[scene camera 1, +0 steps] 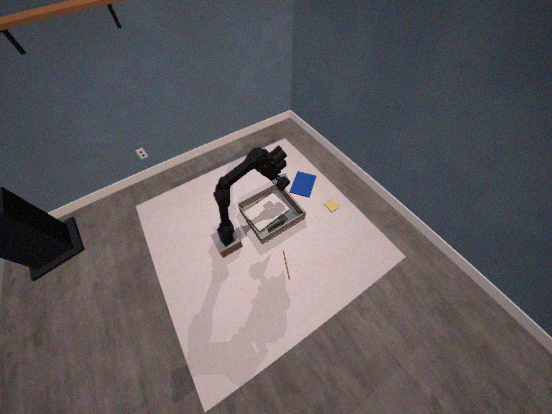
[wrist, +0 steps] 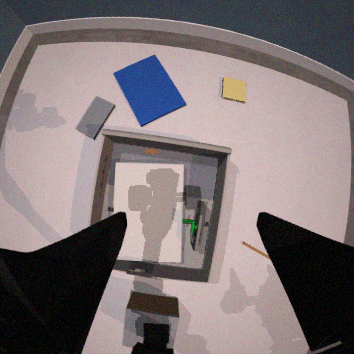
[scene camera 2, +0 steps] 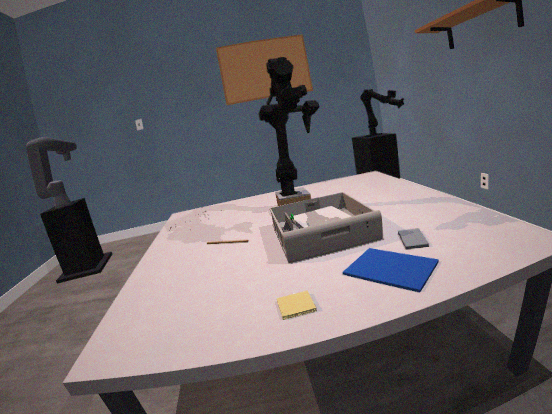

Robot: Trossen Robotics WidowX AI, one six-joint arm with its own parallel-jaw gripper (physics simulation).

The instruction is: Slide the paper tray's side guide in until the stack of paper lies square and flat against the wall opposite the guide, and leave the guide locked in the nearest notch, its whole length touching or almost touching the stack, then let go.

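Pixels of known places: gripper, fingertip midpoint: (scene camera 1: 278, 182) (wrist: 192, 219) (scene camera 2: 295, 134); arm's base at its link origin: (scene camera 1: 227, 239) (wrist: 155, 332) (scene camera 2: 288, 193).
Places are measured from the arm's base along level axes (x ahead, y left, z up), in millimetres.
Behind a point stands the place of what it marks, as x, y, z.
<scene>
The grey paper tray (scene camera 1: 285, 232) {316, -153, -69} (scene camera 2: 310, 245) {490, -103, -40} (wrist: 218, 215) {318, -146, -5} stands on the table. The white paper stack (scene camera 1: 260, 211) {283, 46, -42} (scene camera 2: 341, 212) {296, 103, -42} (wrist: 127, 230) {271, 73, -42} lies in it, near the wall opposite the guide, with a narrow strip beside it in the wrist view. The dark side guide (scene camera 1: 276, 222) {294, -103, -4} (scene camera 2: 288, 221) {321, -109, -12} (wrist: 201, 225) {282, -117, -61}, with a green part (wrist: 193, 227) {289, -89, -11}, stands on the tray's other side, apart from the stack by a gap. My gripper (wrist: 192, 219) {363, -49, 270} is open and empty, high above the tray. Whether the guide sits in a notch cannot be told.
A blue folder (scene camera 1: 303, 184) {676, 34, -75} (scene camera 2: 392, 269) {698, 33, -75} (wrist: 150, 91) {664, 32, -75}, a yellow pad (scene camera 1: 331, 205) {686, -225, -73} (scene camera 2: 297, 305) {702, -226, -73} (wrist: 234, 90) {683, -226, -73} and a grey block (scene camera 2: 413, 238) {597, 190, -73} (wrist: 95, 118) {578, 191, -73} lie beyond the tray. A pencil (scene camera 1: 286, 265) {175, -326, -76} (scene camera 2: 227, 242) {183, -319, -79} (wrist: 255, 249) {200, -286, -76} lies on the guide's side, outside the tray.
</scene>
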